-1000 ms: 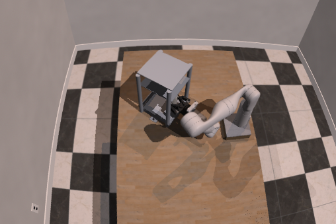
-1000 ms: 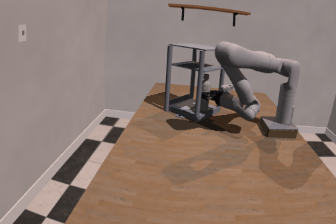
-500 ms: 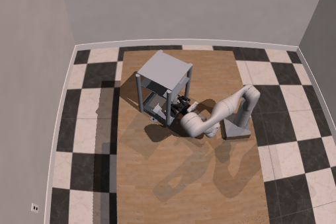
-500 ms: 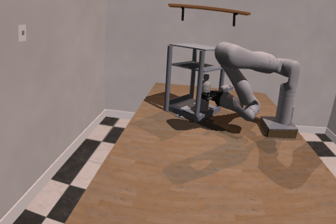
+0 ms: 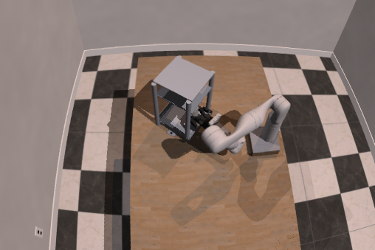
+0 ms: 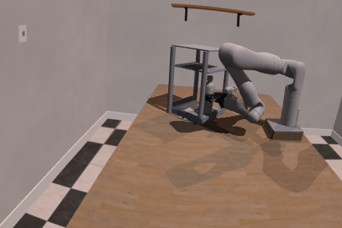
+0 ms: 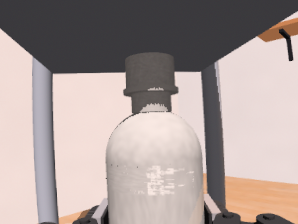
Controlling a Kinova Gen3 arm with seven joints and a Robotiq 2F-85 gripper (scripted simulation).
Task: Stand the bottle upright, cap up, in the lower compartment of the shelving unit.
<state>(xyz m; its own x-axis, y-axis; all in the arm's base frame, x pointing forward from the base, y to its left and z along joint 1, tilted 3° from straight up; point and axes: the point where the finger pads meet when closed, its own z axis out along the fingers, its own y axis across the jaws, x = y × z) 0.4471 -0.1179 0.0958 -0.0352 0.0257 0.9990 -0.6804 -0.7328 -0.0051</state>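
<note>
Now: hand 3 cm below the white bottle. Round my hand: shelving unit 6 cm above, 5 cm ahead, 3 cm to the right.
</note>
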